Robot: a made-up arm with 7 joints.
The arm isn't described. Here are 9 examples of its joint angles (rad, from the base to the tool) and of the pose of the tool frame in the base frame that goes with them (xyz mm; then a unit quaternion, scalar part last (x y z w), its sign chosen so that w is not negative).
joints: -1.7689 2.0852 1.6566 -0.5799 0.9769 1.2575 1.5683
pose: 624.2 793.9 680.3 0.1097 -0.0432 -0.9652 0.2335
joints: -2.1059 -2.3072 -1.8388 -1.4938 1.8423 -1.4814 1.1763
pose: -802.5 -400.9 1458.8 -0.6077 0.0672 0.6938 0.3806
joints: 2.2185 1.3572 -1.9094 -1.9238 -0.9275 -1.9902 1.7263
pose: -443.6 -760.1 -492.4 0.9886 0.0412 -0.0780 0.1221
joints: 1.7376 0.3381 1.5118 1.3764 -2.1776 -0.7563 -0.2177
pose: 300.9 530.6 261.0 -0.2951 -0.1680 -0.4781 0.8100
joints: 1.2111 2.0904 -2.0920 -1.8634 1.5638 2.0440 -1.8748
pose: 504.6 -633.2 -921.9 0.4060 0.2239 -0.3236 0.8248
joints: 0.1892 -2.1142 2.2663 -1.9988 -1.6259 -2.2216 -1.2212
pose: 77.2 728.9 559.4 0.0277 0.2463 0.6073 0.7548
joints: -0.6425 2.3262 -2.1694 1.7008 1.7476 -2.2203 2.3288
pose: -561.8 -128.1 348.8 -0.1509 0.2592 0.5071 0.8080
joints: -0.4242 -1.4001 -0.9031 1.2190 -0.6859 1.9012 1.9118
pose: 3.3 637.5 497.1 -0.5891 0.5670 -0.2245 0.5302
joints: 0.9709 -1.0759 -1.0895 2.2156 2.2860 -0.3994 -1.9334
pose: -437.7 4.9 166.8 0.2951 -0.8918 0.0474 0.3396
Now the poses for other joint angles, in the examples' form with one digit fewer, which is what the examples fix.
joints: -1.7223 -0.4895 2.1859 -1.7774 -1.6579 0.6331 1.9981
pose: 603 -78 509 -0.139 0.892 -0.070 0.425
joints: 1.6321 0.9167 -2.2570 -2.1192 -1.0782 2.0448 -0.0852
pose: -290 -809 -777 0.067 -0.769 0.368 0.519
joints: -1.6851 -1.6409 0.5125 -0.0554 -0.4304 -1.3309 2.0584
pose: -680 -263 208 0.978 0.053 -0.198 0.030
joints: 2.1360 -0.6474 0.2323 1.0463 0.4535 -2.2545 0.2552
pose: -345 215 -1214 -0.177 -0.926 -0.017 0.332
